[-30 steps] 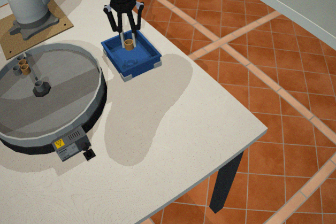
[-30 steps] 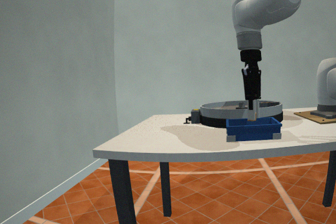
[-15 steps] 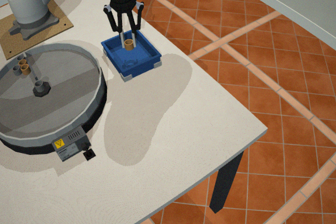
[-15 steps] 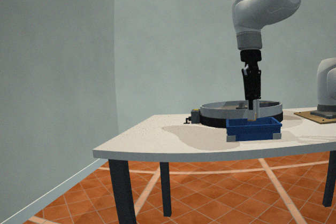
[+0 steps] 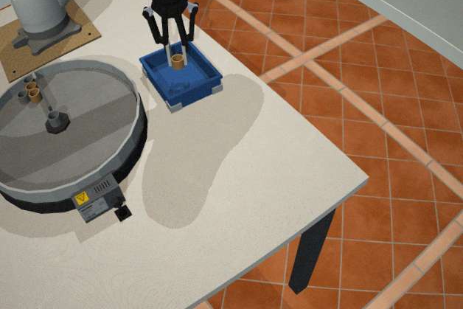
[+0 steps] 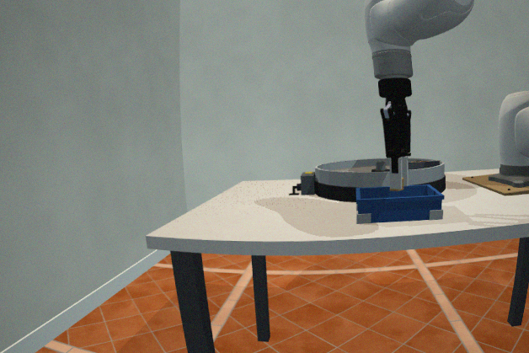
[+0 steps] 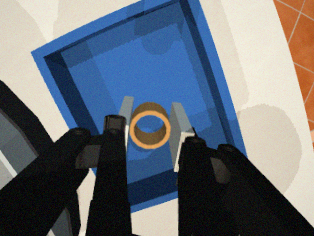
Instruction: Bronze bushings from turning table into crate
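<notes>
Right now the crate is 7 cm below my hand.
</notes>
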